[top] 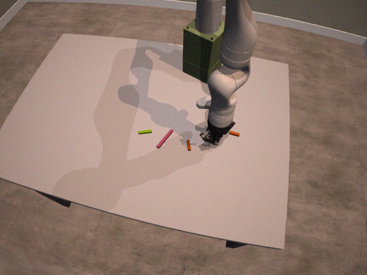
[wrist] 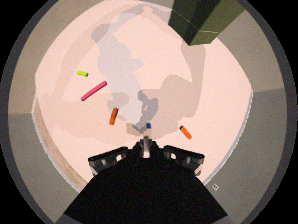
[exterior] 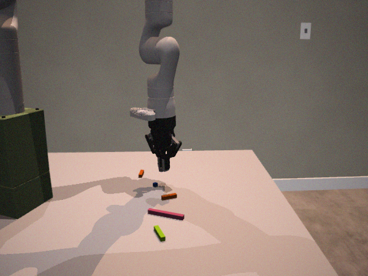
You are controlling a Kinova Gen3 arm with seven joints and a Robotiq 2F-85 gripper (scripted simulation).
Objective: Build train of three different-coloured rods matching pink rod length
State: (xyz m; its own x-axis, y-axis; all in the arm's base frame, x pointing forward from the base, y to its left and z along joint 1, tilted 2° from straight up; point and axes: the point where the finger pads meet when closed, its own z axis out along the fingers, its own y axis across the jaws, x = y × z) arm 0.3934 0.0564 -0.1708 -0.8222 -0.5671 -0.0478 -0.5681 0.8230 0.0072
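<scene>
Now: hand 3 cm past the blue rod, 1 cm to the left of it and 6 cm above it. From my hand the other things lie so: grey rod (1 cm below); then pink rod (2 cm behind, 18 cm to the right, 6 cm below); then lime rod (4 cm behind, 26 cm to the right, 6 cm below).
</scene>
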